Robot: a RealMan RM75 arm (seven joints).
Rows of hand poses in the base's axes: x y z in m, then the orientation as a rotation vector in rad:
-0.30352 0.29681 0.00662 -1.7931 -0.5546 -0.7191
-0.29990 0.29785 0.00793 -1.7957 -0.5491 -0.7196
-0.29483 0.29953 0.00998 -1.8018 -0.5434 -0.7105
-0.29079 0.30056 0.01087 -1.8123 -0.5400 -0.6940
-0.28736 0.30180 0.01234 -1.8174 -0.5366 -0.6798
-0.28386 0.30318 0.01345 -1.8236 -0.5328 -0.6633
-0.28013 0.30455 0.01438 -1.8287 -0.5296 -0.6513
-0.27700 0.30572 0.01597 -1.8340 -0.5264 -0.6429
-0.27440 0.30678 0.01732 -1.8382 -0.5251 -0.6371
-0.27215 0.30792 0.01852 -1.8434 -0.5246 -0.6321
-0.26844 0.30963 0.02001 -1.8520 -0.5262 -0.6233
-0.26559 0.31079 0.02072 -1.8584 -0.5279 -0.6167
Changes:
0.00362 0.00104 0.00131 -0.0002 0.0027 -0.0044
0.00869 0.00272 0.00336 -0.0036 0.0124 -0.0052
0.01273 0.00375 0.00425 -0.0120 0.0266 -0.0026
0.01616 0.00499 0.00572 -0.0157 0.0386 0.0009
0.01966 0.00637 0.00683 -0.0203 0.0525 0.0049
0.02339 0.00774 0.00776 -0.0240 0.0628 0.0073
0.02652 0.00891 0.00935 -0.0279 0.0707 0.0078
0.02912 0.00997 0.01070 -0.0314 0.0758 0.0084
0.03137 0.01111 0.01190 -0.0360 0.0800 0.0087
0.03508 0.01282 0.01339 -0.0447 0.0861 0.0109
0.03793 0.01398 0.01410 -0.0514 0.0904 0.0128

